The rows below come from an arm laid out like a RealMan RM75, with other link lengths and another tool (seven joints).
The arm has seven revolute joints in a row. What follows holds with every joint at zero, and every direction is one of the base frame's.
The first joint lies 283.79 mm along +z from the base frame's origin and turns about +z.
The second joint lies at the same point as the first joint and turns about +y.
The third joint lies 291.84 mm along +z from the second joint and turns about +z.
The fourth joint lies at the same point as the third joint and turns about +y.
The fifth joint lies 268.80 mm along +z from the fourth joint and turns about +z.
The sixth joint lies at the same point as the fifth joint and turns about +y.
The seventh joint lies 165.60 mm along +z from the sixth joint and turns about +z.
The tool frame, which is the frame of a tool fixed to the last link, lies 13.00 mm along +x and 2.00 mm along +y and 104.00 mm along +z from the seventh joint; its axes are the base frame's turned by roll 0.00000, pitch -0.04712 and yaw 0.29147 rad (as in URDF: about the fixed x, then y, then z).
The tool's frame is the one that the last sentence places.
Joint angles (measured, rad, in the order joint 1, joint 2, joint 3, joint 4, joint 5, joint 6, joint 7), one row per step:
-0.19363 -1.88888 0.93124 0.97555 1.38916 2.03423 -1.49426
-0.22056 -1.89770 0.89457 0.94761 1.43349 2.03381 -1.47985
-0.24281 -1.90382 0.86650 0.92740 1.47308 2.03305 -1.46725
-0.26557 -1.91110 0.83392 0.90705 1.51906 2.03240 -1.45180
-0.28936 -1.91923 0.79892 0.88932 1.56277 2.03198 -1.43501
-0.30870 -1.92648 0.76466 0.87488 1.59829 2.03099 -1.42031
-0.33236 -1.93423 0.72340 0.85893 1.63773 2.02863 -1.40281
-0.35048 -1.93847 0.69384 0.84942 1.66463 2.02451 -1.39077
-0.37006 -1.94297 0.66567 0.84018 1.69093 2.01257 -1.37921
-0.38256 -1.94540 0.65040 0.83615 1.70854 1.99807 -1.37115
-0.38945 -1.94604 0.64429 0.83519 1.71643 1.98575 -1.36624
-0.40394 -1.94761 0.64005 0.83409 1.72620 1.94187 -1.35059
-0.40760 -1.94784 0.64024 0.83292 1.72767 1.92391 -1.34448
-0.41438 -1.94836 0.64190 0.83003 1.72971 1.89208 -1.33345
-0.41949 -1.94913 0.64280 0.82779 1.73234 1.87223 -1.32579
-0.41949 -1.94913 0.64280 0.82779 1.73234 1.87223 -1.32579
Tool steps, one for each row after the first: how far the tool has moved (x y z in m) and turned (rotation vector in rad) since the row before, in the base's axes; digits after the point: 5 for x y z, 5 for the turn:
-0.00285 0.00760 -0.00332 0.00742 0.00615 0.00876
-0.00222 0.00580 -0.00349 0.00325 0.00966 0.00474
-0.00280 0.00571 -0.00407 0.00405 0.01181 0.00524
-0.00143 0.00598 -0.00335 0.00783 0.00927 0.00111
-0.00119 0.00538 -0.00175 0.01151 0.00483 0.00246
-0.00066 0.00691 -0.00134 0.01620 0.00431 0.00154
0.00001 0.00593 -0.00026 0.01432 0.00442 0.00033
0.00017 0.00801 -0.00070 0.01788 0.00594 0.00372
-0.00042 0.00656 -0.00091 0.01443 0.00887 0.00476
-0.00028 0.00467 -0.00032 0.01112 0.00717 0.00311
-0.00071 0.01377 -0.00131 0.03597 0.02018 0.00903
-0.00080 0.00504 -0.00041 0.01419 0.00703 0.00506
-0.00124 0.00880 -0.00101 0.02394 0.01216 0.00830
-0.00064 0.00553 -0.00102 0.01424 0.00827 0.00440
0.00000 0.00000 0.00000 0.00000 0.00000 0.00000

